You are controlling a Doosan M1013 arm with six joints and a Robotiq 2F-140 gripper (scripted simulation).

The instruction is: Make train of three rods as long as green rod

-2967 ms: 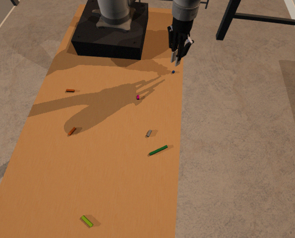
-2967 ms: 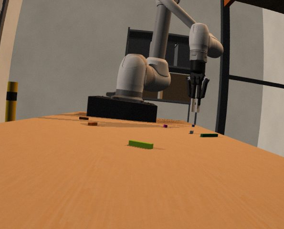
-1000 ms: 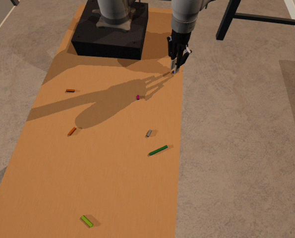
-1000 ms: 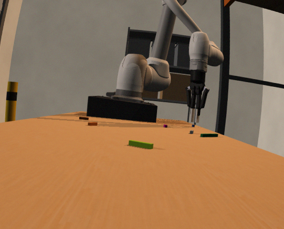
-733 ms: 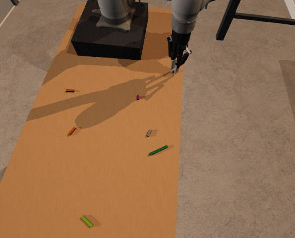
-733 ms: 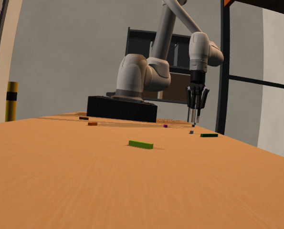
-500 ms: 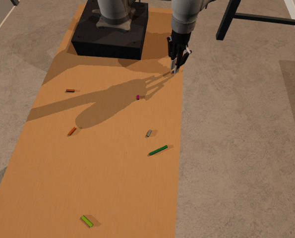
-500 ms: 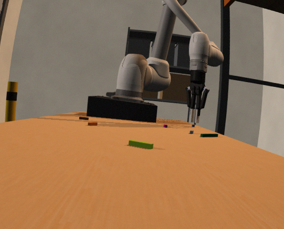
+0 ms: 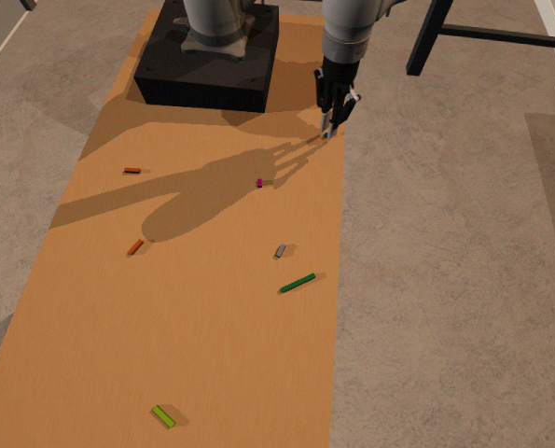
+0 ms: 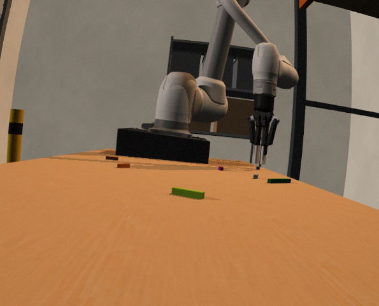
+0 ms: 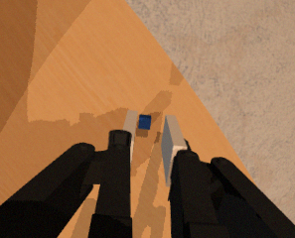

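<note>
The blue rod is 50 mm below my hand. The rest, counted from my hand: green rod: 410 mm ahead, 30 mm to the right, 50 mm below; then magenta rod: 170 mm ahead, 150 mm to the right, 50 mm below; then grey rod: 340 mm ahead, 70 mm to the right, 50 mm below.
</note>
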